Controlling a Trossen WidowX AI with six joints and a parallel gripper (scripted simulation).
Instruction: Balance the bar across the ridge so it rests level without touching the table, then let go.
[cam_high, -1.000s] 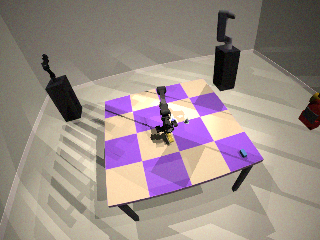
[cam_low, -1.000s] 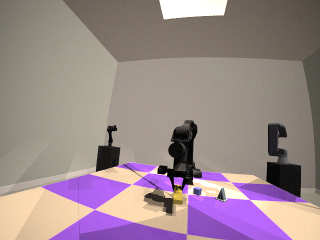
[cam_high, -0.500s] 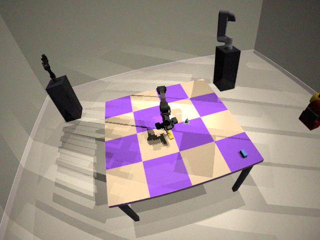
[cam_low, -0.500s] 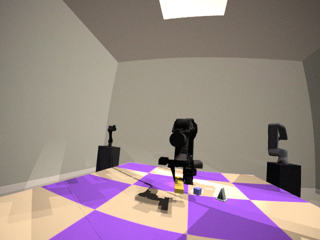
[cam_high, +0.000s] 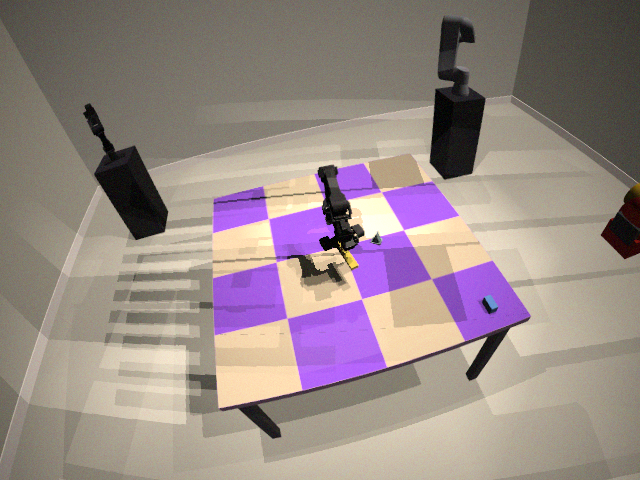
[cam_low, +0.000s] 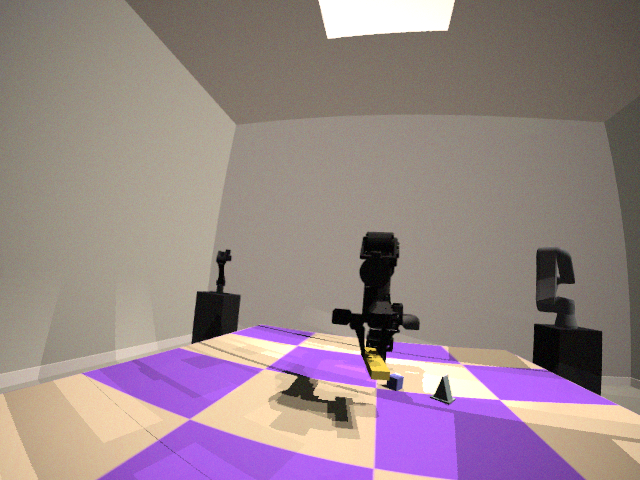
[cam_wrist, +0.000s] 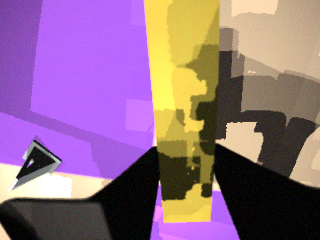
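The dark blue cube lies 150 mm behind my gripper tip, 70 mm to the left of it and 100 mm below it. Also, from my gripper tip: yellow bar (30 mm ahead, 10 mm to the left); then light blue block (410 mm ahead, 520 mm to the left, 100 mm below).
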